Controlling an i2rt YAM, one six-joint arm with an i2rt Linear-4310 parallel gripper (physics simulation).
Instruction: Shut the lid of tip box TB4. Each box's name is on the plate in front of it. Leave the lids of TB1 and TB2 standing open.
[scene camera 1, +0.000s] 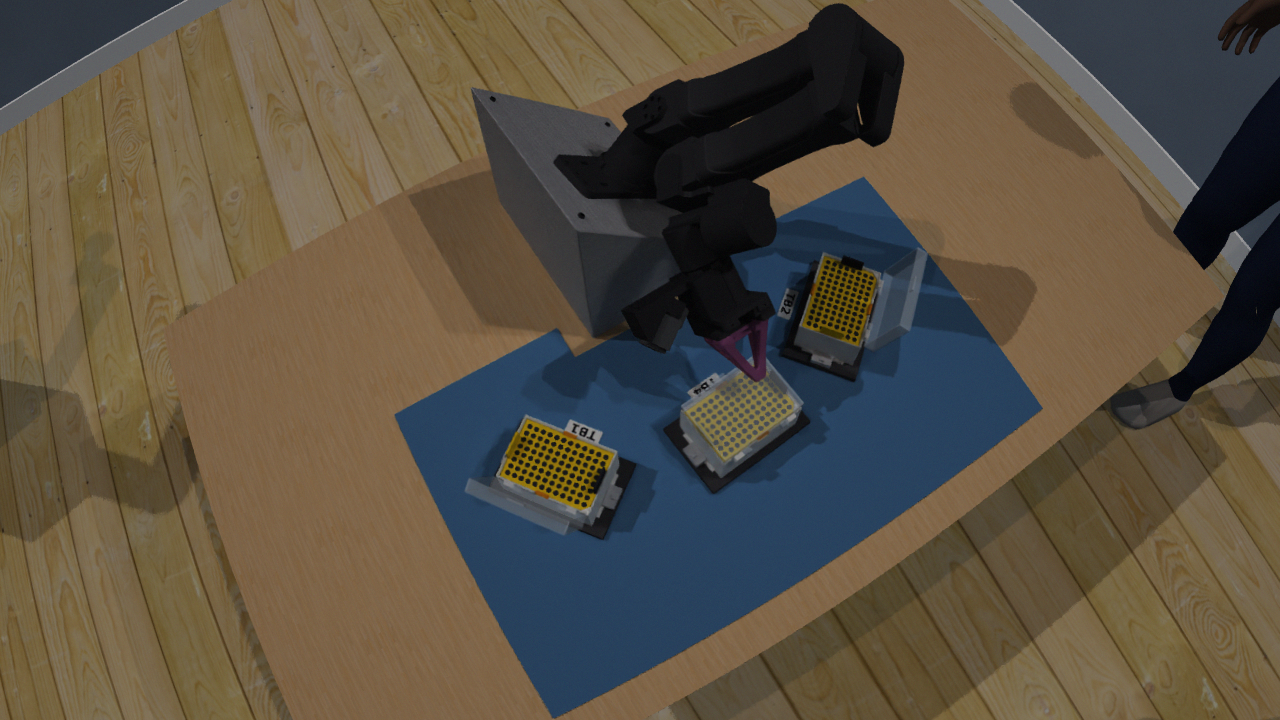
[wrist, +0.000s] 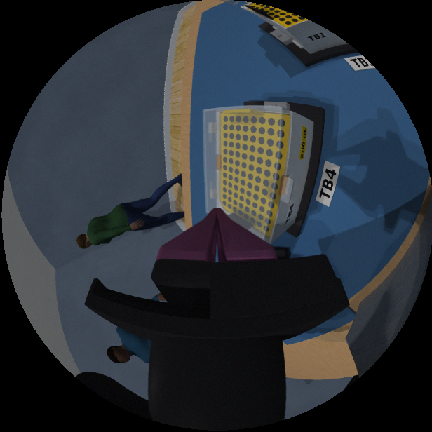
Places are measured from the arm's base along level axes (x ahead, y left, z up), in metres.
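Pixels of known places: gripper, fingertip midpoint: (scene camera 1: 760, 379); arm's base at its link origin: (scene camera 1: 615, 180).
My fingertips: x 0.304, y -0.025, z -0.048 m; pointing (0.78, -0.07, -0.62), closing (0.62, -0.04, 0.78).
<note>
For each thing: its top centre in the pictures, then the offset to it from my fingertips. Level surfaces: height alone.
- Tip box TB4 at its top centre: (scene camera 1: 737, 396) dx -0.007, dy -0.028, dz -0.021 m
- TB1 at its top centre: (scene camera 1: 554, 460) dx -0.079, dy -0.241, dz -0.024 m
- TB2 at its top centre: (scene camera 1: 843, 293) dx -0.026, dy +0.175, dz -0.024 m
- blue mat at its surface level: dz -0.099 m
- wooden table at its surface level: dz -0.102 m
Tip box TB4 (scene camera 1: 735, 420) (wrist: 300, 150) stands in the middle of the mat, its name plate (scene camera 1: 704, 387) (wrist: 328, 183) in front. Its clear lid (scene camera 1: 747, 411) (wrist: 212, 150) lies over the yellow tip rack; I cannot tell whether it is fully seated. My gripper (scene camera 1: 758, 377) (wrist: 216, 214) is shut and empty, its magenta tips at the end of the TB4 lid nearer TB2; contact is unclear. TB1 (scene camera 1: 556, 463) (wrist: 316, 37) has its lid (scene camera 1: 516, 505) standing open. TB2 (scene camera 1: 838, 308) has its lid (scene camera 1: 897, 300) standing open.
The boxes stand on a blue mat (scene camera 1: 760, 555) (wrist: 240, 65) on a wooden table (scene camera 1: 295, 447). The grey robot base block (scene camera 1: 546, 205) stands behind the mat. The black arm reaches over the mat between this block and TB2. People stand beyond the table.
</note>
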